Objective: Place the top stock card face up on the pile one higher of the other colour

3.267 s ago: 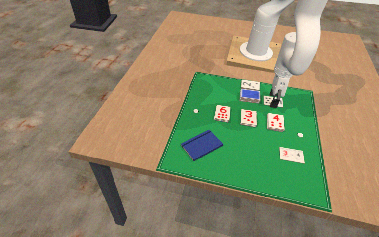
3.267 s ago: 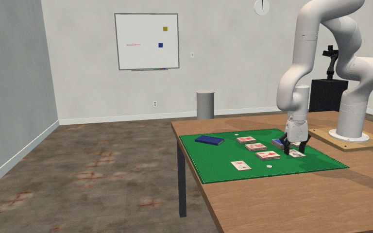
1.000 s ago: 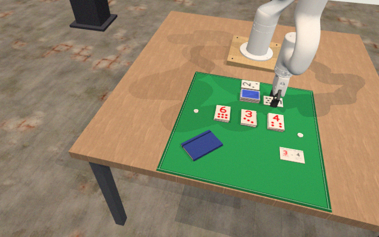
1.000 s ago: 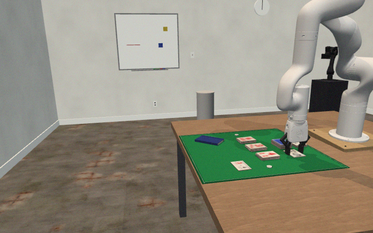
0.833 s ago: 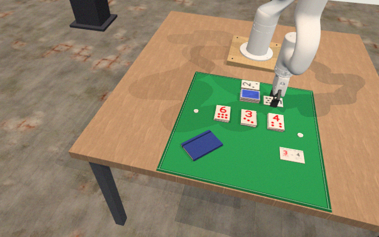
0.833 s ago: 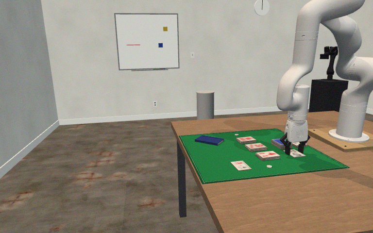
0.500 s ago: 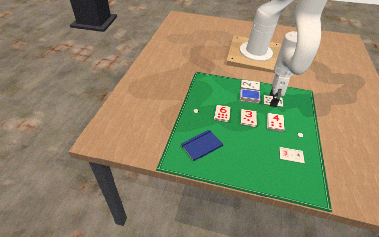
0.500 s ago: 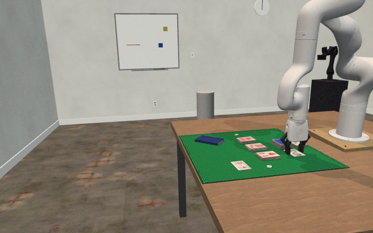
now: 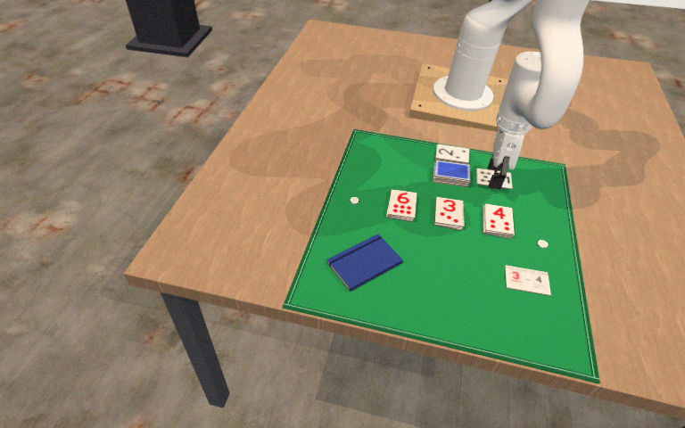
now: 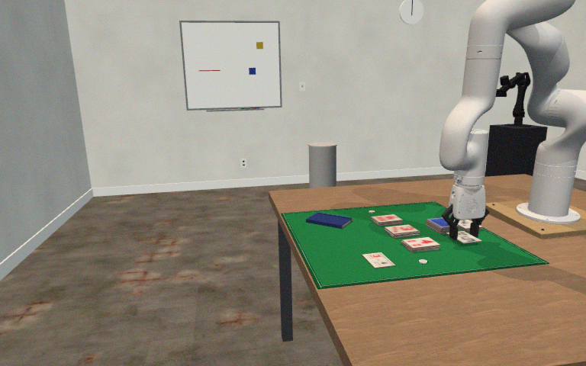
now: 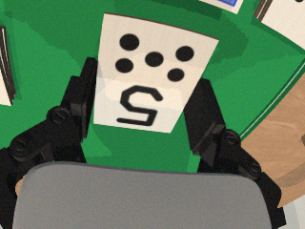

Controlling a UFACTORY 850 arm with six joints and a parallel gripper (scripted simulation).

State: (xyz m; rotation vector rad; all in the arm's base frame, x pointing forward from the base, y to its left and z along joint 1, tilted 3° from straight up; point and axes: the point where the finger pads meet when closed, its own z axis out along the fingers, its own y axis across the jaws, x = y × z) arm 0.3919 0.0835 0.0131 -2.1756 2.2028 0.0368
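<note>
The green card cloth is 180 mm ahead of my hand, 120 mm to the right of it and 40 mm below it. Round my hand: small reference card: 310 mm ahead, 60 mm to the left, 30 mm below; black 5 card: 10 mm below; black 2: 90 mm behind, 110 mm to the right, 20 mm below.
</note>
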